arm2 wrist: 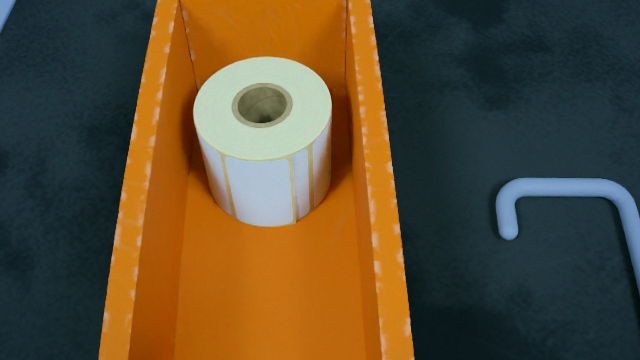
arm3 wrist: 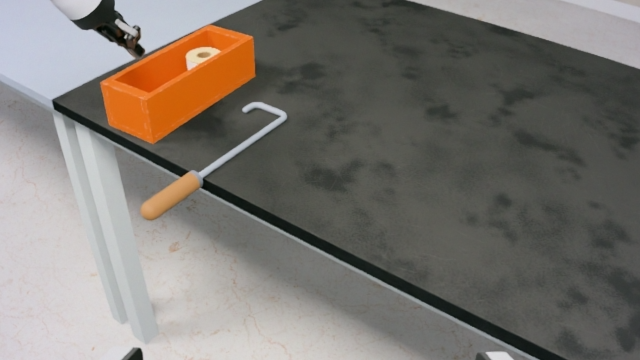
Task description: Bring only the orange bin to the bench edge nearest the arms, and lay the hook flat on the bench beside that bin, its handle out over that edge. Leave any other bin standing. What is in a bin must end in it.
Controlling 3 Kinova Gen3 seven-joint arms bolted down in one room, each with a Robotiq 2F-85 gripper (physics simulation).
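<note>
The orange bin (arm2 wrist: 384, 210) (arm3 wrist: 200, 100) stands upright, its near end close to the bench edge in the arm3 wrist view. An upright label roll (arm2 wrist: 262, 185) (arm3 wrist: 201, 56) is inside, toward the far end. The hook (arm2 wrist: 565, 187) (arm3 wrist: 240, 147) lies flat beside the bin, apart from it, its bent tip turned toward the bin. Its wooden handle (arm3 wrist: 171, 195) sticks out over the edge. A gripper, apparently arm2's (arm3 wrist: 140, 51), is at the bin's far long side or above it; its opening is unclear. Arm3's gripper (arm3 wrist: 314, 356) is open, fingertips at the bottom corners. Arm1's gripper does not show.
The dark bench top (arm2 wrist: 480, 130) (arm3 wrist: 400, 165) extends right of the hook. A pale surface (arm3 wrist: 100, 45) adjoins the bench's left side. Pale bench legs (arm3 wrist: 112, 215) stand under the near left corner.
</note>
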